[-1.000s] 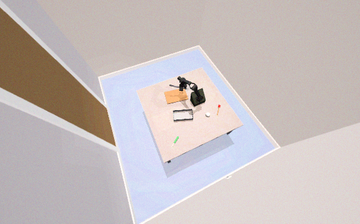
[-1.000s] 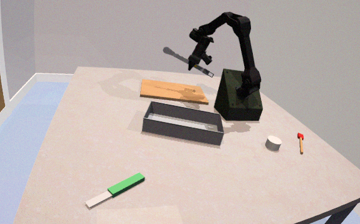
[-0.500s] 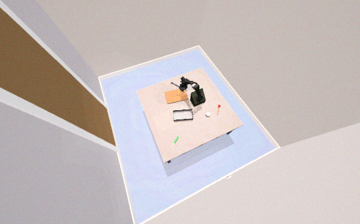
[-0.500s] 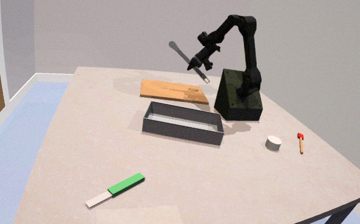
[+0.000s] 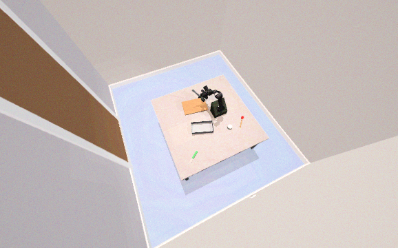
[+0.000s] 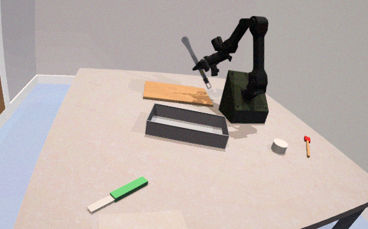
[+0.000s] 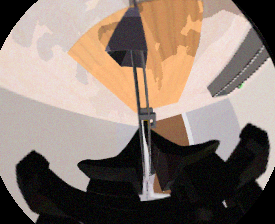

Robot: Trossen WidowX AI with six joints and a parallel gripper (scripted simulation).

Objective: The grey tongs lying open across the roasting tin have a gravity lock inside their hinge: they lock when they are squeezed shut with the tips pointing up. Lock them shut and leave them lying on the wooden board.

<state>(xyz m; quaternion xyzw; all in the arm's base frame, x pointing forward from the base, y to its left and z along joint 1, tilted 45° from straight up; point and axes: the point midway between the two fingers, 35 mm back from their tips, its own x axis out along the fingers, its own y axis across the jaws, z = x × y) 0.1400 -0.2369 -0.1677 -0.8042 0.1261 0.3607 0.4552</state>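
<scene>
The wooden board lies 130 mm below my gripper tip, 70 mm ahead of it and 20 mm to the left of it. From my gripper tip the other things lie so: red-headed tool (580 mm to the left, 390 mm behind, 130 mm below); grey roasting tin (400 mm to the left, 170 mm ahead, 110 mm below); white puck (580 mm to the left, 180 mm behind, 120 mm below).
</scene>
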